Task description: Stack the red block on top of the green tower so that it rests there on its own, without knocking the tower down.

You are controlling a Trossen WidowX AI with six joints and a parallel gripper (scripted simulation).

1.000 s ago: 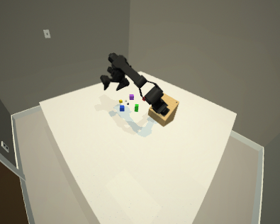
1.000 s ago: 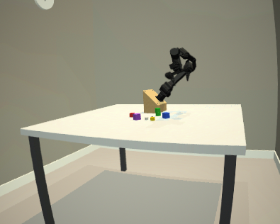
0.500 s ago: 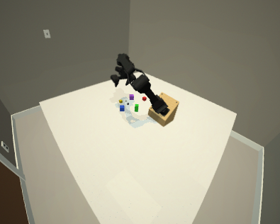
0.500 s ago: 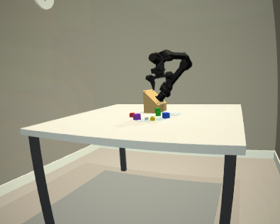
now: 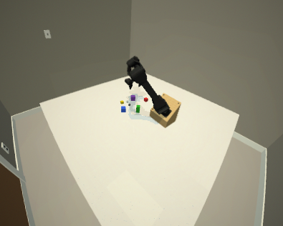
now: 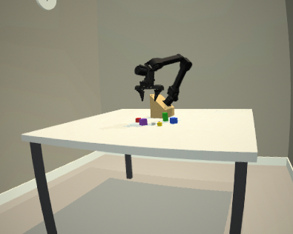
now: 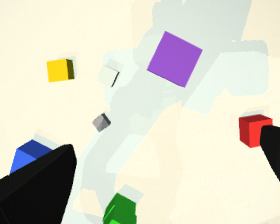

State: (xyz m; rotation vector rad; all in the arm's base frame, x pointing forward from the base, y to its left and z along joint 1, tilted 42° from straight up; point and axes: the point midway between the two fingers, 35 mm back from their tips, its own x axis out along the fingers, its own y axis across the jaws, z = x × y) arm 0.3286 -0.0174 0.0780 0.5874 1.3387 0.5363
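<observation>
The red block is 40 mm behind my gripper tip, 110 mm to the right of it and 130 mm below it. Round my gripper tip: purple block (40 mm ahead, 20 mm to the right, 130 mm below); then small grey piece (20 mm behind, 60 mm to the left, 140 mm below); then yellow block (40 mm ahead, 100 mm to the left, 140 mm below).
</observation>
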